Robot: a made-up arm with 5 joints. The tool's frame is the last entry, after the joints. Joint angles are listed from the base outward.
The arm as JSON. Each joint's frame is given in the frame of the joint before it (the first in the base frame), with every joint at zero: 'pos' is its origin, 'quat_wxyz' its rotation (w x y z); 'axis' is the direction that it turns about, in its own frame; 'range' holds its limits. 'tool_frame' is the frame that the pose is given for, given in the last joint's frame.
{
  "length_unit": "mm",
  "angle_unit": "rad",
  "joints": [
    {
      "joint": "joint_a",
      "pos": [
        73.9,
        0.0,
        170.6
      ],
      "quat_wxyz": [
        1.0,
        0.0,
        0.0,
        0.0
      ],
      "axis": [
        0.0,
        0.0,
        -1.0
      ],
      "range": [
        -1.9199,
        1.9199
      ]
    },
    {
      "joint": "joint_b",
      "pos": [
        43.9,
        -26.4,
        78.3
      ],
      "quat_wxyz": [
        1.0,
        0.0,
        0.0,
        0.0
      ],
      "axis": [
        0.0,
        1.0,
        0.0
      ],
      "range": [
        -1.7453,
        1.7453
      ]
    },
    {
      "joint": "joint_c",
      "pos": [
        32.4,
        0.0,
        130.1
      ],
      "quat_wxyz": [
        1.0,
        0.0,
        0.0,
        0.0
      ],
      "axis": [
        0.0,
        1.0,
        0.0
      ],
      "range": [
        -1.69,
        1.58
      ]
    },
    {
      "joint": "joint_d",
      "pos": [
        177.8,
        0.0,
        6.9
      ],
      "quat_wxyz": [
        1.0,
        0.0,
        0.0,
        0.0
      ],
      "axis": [
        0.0,
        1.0,
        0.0
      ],
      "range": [
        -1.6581,
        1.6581
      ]
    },
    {
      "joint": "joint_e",
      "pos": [
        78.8,
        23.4,
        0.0
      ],
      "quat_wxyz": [
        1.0,
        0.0,
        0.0,
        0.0
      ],
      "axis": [
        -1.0,
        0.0,
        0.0
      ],
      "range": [
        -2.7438,
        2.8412
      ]
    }
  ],
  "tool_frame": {
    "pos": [
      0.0,
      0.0,
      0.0
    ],
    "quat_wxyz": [
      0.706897,
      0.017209,
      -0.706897,
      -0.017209
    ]
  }
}
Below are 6 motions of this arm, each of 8 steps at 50 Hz.
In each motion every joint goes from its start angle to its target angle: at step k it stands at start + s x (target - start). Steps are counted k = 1, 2, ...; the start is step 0. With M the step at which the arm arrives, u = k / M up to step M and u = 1 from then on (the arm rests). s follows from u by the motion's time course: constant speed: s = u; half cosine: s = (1 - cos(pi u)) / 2; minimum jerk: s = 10 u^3 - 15 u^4 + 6 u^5.
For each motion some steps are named. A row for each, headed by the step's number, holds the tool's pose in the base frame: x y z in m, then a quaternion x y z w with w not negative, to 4 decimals.
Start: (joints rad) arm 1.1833 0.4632 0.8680 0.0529 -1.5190
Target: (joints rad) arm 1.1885 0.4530 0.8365 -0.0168 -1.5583
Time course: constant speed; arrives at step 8
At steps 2, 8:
2: 0.1458 -0.1847 0.1035 0.0209 -0.1050 -0.9764 0.1875
8: 0.1491 -0.1951 0.1075 0.0308 -0.1453 -0.9741 0.1703

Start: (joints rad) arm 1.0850 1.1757 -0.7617 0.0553 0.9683
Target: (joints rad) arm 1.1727 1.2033 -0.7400 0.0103 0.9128
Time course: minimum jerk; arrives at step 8
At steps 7, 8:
7: 0.2303 -0.3782 0.1564 -0.4439 -0.2738 -0.1302 0.8433
8: 0.2298 -0.3784 0.1562 -0.4439 -0.2736 -0.1311 0.8431

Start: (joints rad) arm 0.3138 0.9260 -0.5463 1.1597 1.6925
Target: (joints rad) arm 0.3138 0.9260 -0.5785 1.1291 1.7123
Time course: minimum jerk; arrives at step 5
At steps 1, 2, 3, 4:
1: 0.3944 -0.1072 0.1633 -0.0145 -0.0098 0.6174 0.7864
2: 0.3961 -0.1077 0.1647 -0.0213 -0.0143 0.6193 0.7847
3: 0.3984 -0.1085 0.1668 -0.0309 -0.0205 0.6219 0.7822
4: 0.4001 -0.1090 0.1683 -0.0378 -0.0249 0.6237 0.7803

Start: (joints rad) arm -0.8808 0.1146 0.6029 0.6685 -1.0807
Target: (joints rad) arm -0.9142 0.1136 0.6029 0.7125 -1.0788
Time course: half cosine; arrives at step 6
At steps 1, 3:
1: 0.2309 0.1864 0.1852 0.0767 -0.0486 -0.1223 0.9883
3: 0.2273 0.1875 0.1851 0.0692 -0.0432 -0.1148 0.9900

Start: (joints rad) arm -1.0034 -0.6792 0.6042 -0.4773 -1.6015
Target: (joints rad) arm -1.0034 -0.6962 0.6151 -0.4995 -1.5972
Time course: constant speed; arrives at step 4
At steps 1, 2, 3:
1: 0.2003 0.1927 0.4325 0.8488 -0.2118 -0.1537 0.4594
2: 0.1998 0.1920 0.4330 0.8503 -0.2127 -0.1525 0.4565
3: 0.1994 0.1913 0.4335 0.8519 -0.2135 -0.1512 0.4537

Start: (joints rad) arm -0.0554 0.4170 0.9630 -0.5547 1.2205
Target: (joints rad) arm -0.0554 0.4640 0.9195 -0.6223 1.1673
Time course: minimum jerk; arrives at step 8
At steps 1, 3, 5, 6, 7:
1: 0.2940 0.0092 0.1236 -0.1930 -0.3094 0.5358 0.7615
3: 0.2961 0.0093 0.1234 -0.1949 -0.3173 0.5288 0.7627
5: 0.2996 0.0095 0.1231 -0.1980 -0.3310 0.5166 0.7644
6: 0.3010 0.0096 0.1230 -0.1990 -0.3363 0.5119 0.7650
7: 0.3016 0.0096 0.1230 -0.1995 -0.3390 0.5096 0.7653

